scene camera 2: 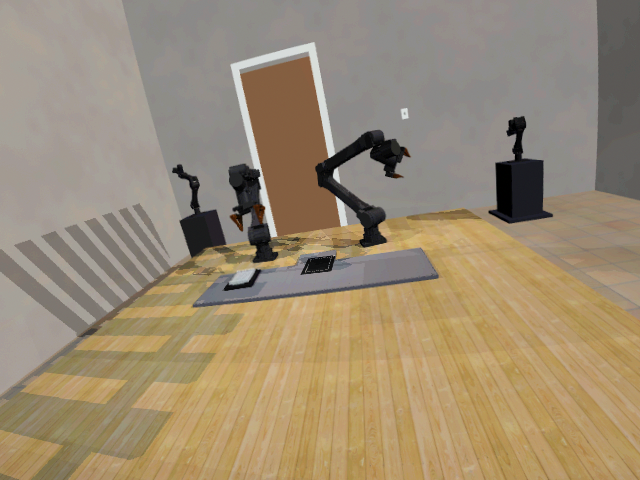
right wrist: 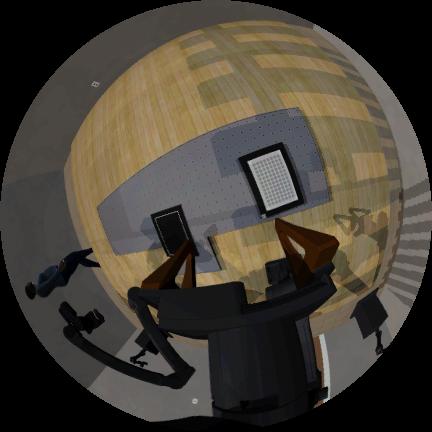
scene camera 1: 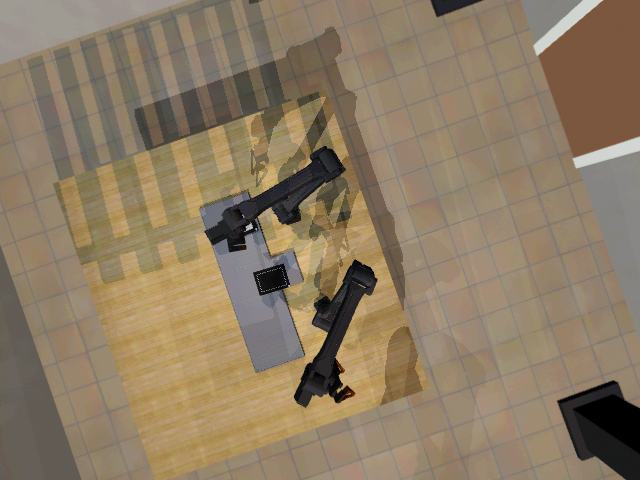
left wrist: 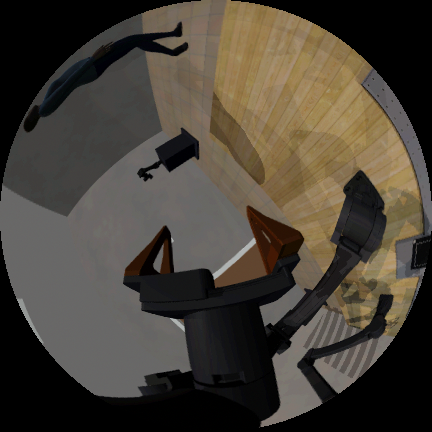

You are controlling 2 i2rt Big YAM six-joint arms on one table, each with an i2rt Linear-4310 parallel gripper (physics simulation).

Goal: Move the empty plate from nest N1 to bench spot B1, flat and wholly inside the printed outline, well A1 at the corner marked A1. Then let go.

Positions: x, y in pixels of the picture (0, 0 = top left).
Labels:
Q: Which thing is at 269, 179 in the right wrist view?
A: A white well plate.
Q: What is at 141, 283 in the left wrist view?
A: My left gripper.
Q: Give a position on a mat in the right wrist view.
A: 170, 227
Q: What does my left gripper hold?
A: Nothing.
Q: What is my right gripper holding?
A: Nothing.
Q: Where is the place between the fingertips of my right gripper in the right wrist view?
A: At 232, 233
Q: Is my left gripper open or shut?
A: Open.

